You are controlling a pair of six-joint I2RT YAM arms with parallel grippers.
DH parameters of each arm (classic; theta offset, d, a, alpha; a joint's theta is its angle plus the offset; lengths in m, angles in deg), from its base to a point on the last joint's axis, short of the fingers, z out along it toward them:
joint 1: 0 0.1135 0.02 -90
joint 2: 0 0 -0.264 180
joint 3: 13.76 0 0.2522 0
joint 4: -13.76 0 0.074 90
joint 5: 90 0 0 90
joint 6: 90 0.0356 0 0
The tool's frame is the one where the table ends.
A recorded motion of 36 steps. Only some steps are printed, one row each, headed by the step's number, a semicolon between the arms.
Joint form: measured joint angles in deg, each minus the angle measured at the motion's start. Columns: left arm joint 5, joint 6, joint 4, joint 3, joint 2, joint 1; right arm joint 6, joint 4, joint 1, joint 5, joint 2, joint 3.
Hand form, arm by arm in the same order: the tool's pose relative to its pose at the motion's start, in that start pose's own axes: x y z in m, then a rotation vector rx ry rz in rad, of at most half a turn. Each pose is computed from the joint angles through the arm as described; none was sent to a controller.
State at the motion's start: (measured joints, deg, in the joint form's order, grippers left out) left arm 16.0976 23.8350 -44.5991 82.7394 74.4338 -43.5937; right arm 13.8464 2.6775 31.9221 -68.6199 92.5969 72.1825
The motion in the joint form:
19: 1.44 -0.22 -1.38 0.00 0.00 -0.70; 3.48 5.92 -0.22 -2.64 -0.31 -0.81
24: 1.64 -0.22 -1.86 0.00 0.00 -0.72; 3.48 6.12 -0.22 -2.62 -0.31 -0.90
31: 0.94 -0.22 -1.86 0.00 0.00 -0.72; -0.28 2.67 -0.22 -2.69 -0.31 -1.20
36: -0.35 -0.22 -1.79 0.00 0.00 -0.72; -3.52 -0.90 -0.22 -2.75 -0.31 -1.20
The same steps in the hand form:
19: 0.0008 -0.0048 0.0008 0.0421 0.0090 -0.0038; -0.0049 0.0035 -0.0018 -0.0497 -0.0208 -0.0278
24: 0.0016 -0.0054 0.0007 0.0487 0.0149 -0.0060; -0.0047 0.0034 -0.0018 -0.0496 -0.0215 -0.0296
31: 0.0017 -0.0050 0.0008 0.0376 0.0198 -0.0058; 0.0019 0.0013 -0.0015 -0.0448 -0.0011 -0.0337
36: 0.0019 -0.0042 0.0008 0.0165 0.0278 -0.0051; 0.0071 0.0000 -0.0015 -0.0414 0.0186 -0.0316

